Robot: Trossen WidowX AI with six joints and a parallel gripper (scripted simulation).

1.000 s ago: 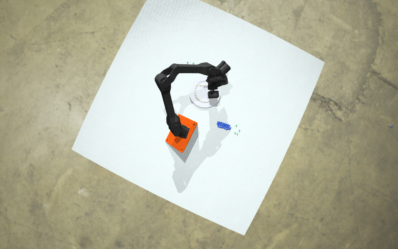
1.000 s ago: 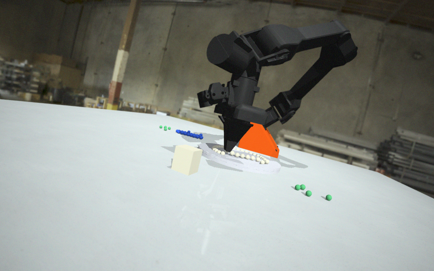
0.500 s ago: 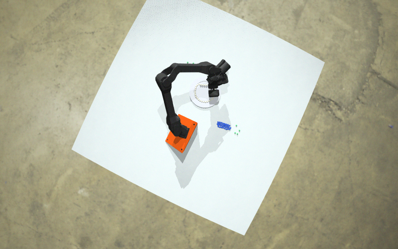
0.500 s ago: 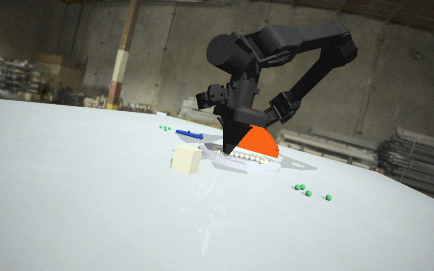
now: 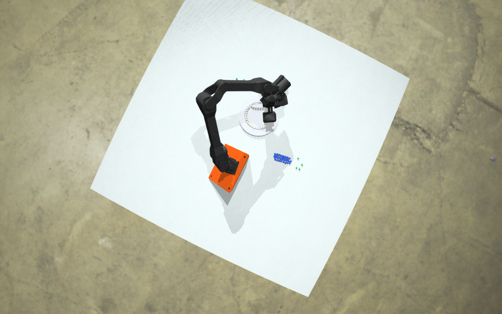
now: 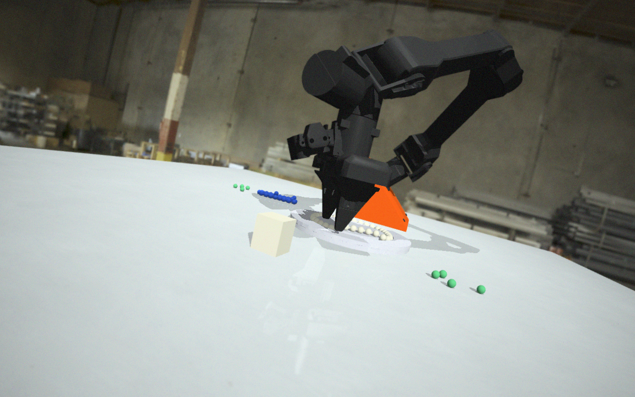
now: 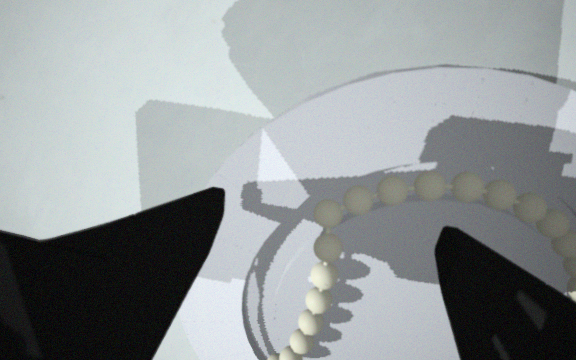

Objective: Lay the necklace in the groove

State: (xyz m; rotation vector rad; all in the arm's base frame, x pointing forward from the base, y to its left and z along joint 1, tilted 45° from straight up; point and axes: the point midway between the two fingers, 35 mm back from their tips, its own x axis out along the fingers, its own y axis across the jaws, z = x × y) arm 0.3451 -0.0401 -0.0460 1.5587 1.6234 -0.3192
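Right now the round bead board is 6 cm behind my gripper tip, 3 cm to the left of it and 1 cm below it. Round my gripper tip: cream cube (14 cm ahead, 4 cm to the right).
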